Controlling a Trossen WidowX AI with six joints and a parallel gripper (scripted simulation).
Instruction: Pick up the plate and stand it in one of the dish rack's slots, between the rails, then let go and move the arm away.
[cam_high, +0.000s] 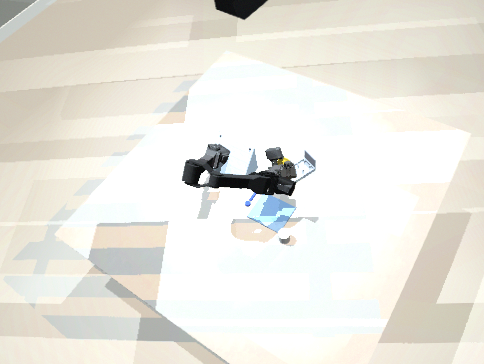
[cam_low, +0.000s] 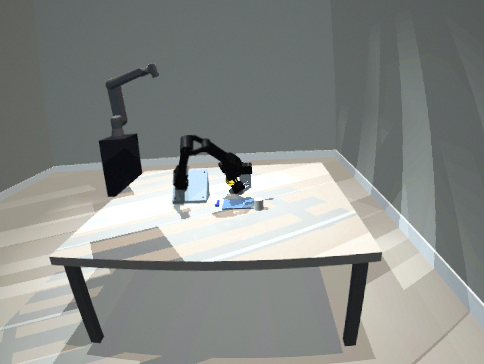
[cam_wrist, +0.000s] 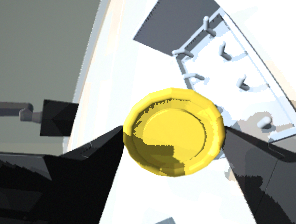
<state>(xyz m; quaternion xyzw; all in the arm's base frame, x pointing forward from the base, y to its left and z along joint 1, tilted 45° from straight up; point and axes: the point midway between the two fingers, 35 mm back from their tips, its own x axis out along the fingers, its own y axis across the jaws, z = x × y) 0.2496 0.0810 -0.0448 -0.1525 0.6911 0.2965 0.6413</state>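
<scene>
The dish rack lies 40 mm below my gripper tip, 40 mm ahead of it and 30 mm to the left of it. From my gripper tip the other things lie so: light blue mat: 180 mm to the right, 60 mm below, 60 mm ahead; then plate: 10 mm to the right; then blue spoon: 190 mm to the right, 60 mm below, 40 mm behind.
</scene>
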